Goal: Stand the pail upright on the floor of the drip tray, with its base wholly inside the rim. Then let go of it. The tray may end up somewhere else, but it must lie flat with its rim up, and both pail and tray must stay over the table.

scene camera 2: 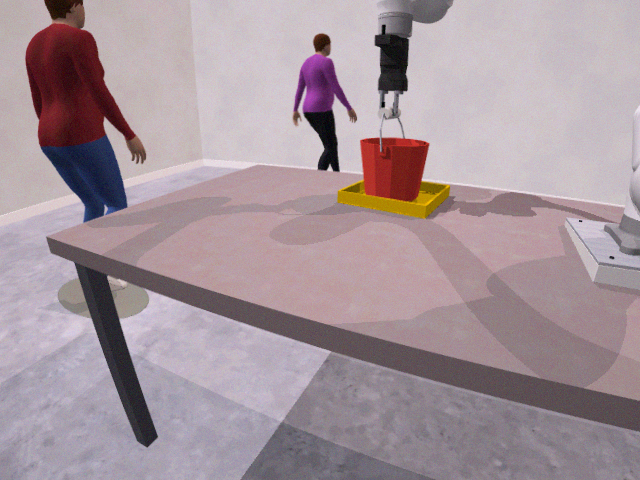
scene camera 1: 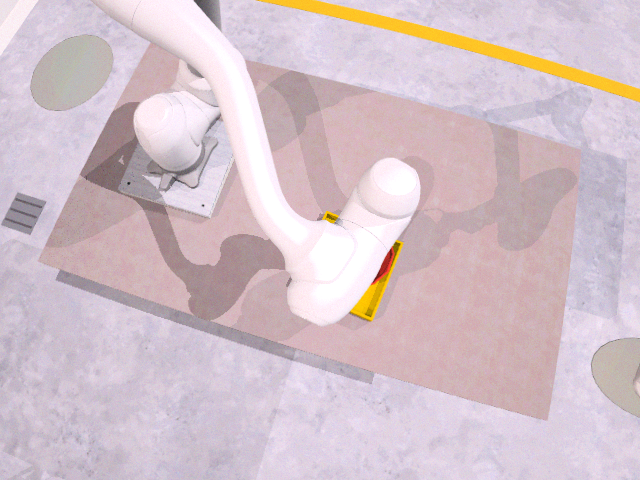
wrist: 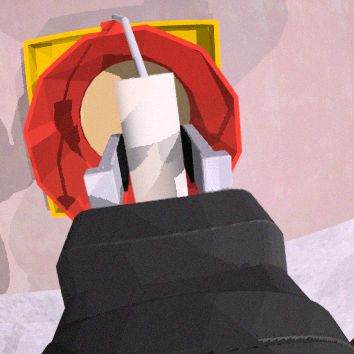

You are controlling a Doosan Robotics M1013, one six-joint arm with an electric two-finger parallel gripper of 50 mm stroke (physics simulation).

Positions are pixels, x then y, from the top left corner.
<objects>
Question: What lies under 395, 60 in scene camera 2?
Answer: My gripper.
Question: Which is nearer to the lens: the yellow drip tray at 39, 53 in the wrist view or the red pail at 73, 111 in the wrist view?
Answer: The red pail.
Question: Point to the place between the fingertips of my gripper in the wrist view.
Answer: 153, 146
</objects>
